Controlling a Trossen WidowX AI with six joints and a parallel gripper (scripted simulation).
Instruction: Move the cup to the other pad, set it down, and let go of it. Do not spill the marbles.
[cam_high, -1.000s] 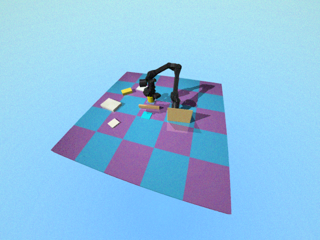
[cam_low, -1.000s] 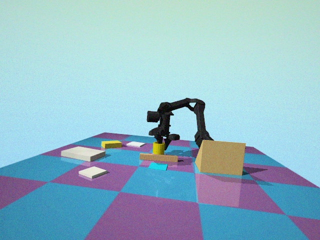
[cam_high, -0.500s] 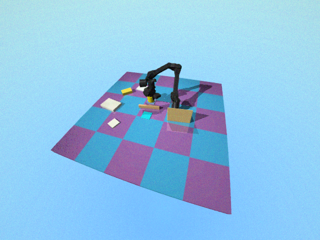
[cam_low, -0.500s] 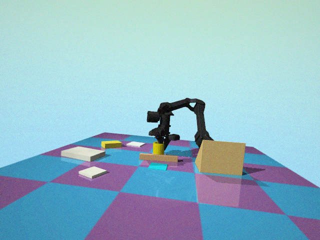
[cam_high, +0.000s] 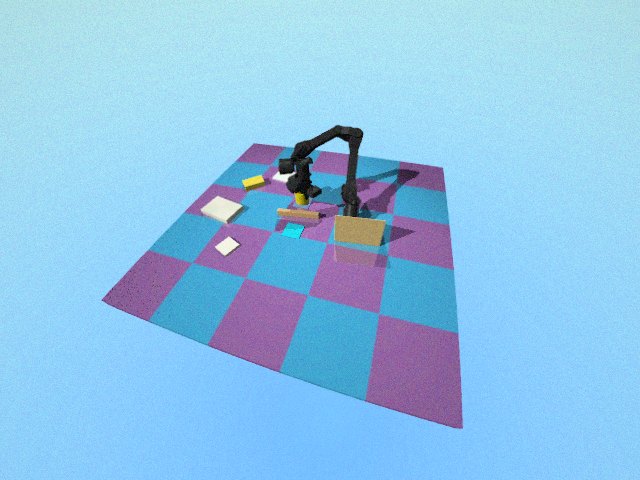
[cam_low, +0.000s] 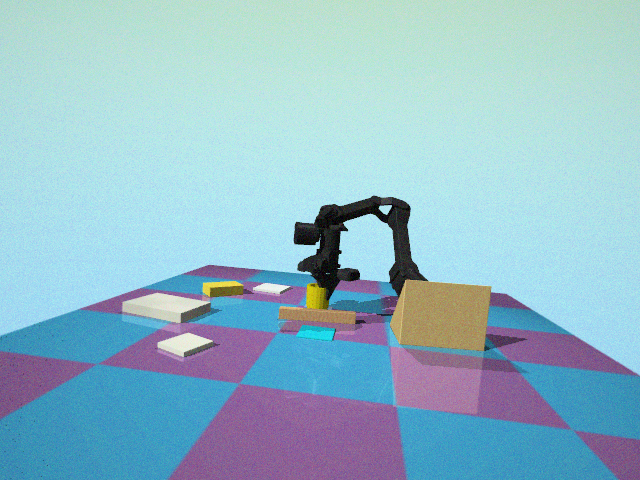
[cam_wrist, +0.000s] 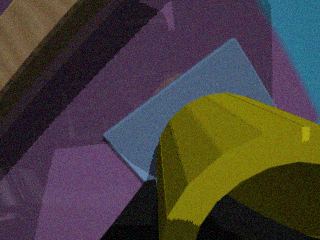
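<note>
My gripper tip is 190 mm to the right of the cyan pad, 50 mm above it and 20 mm short of it. From my gripper tip the other things lie so: red marble 30 mm ahead, 20 mm below; then blue marble 40 mm ahead, 20 mm below, 10 mm to the right; then yellow cup 20 mm to the right, 20 mm ahead.
</note>
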